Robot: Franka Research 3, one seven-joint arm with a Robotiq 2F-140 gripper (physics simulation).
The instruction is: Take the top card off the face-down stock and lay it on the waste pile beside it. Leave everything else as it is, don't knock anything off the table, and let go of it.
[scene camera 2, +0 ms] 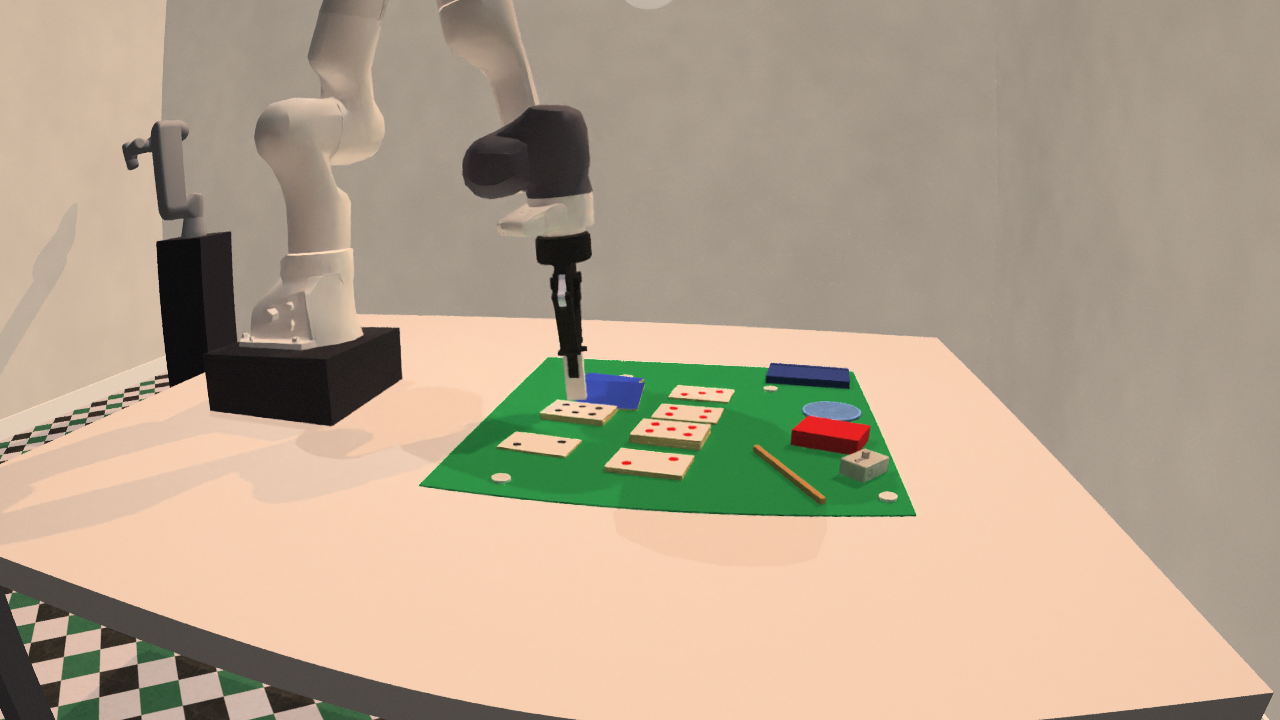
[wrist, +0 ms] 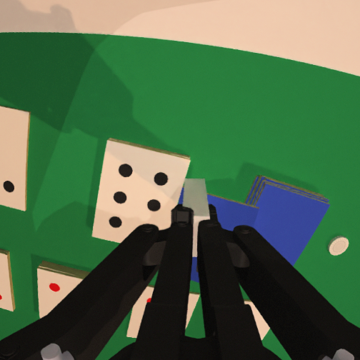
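Note:
The face-down stock (wrist: pixel 299 215) is a stack of blue-backed cards right of the fingers in the wrist view. One blue card (wrist: pixel 232 212) lies between it and the waste pile, its right end meeting or slightly overlapping the stock's left edge. The waste pile (scene camera 2: pixel 579 411) (wrist: pixel 137 189), with black spots on its top card, lies left of the blue card; they meet near the fingertips, which partly hide the join. My gripper (scene camera 2: pixel 575 390) (wrist: pixel 193 194) is shut and empty, pointing down, its tips at the left part of the blue card.
The green mat (scene camera 2: pixel 554 488) also holds red-spotted cards (scene camera 2: pixel 671 433), a two-spot black card (scene camera 2: pixel 538 444), a stick (scene camera 2: pixel 787 472), a red box (scene camera 2: pixel 830 433), a grey block (scene camera 2: pixel 862 466), a pale blue disc (scene camera 2: pixel 831 411), a navy box (scene camera 2: pixel 808 375) and white discs (scene camera 2: pixel 501 478) (wrist: pixel 338 245).

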